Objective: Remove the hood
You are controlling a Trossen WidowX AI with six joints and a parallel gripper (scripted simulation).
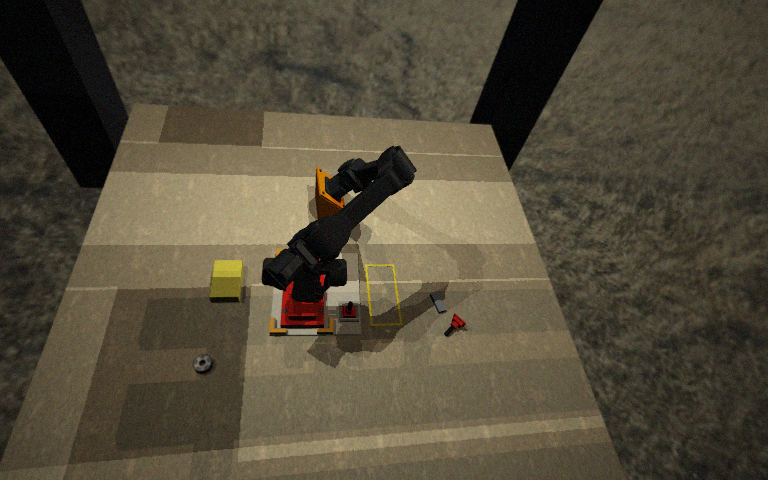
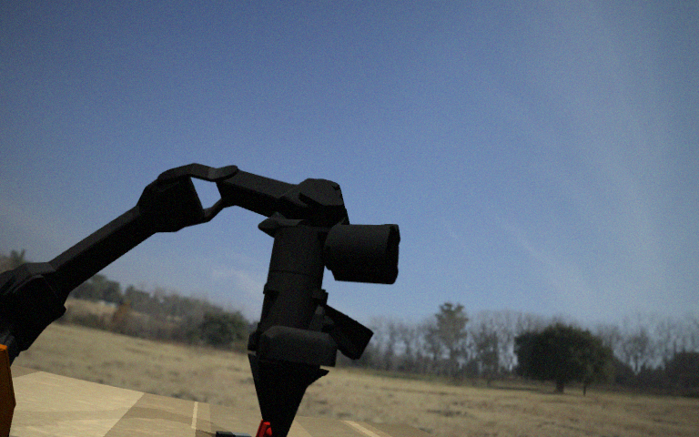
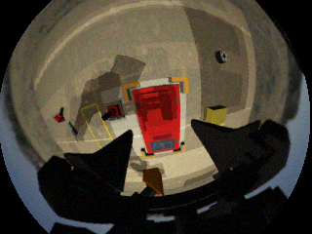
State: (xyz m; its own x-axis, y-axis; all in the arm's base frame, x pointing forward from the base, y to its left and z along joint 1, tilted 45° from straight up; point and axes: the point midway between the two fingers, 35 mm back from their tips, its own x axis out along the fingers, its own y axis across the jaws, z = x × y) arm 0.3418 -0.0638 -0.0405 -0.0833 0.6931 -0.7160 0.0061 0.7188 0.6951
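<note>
Now: gripper tip 60 mm above the red hood. The rest, counted from my gripper tip: yellow block: 70 mm behind, 200 mm to the right, 80 mm below.
</note>
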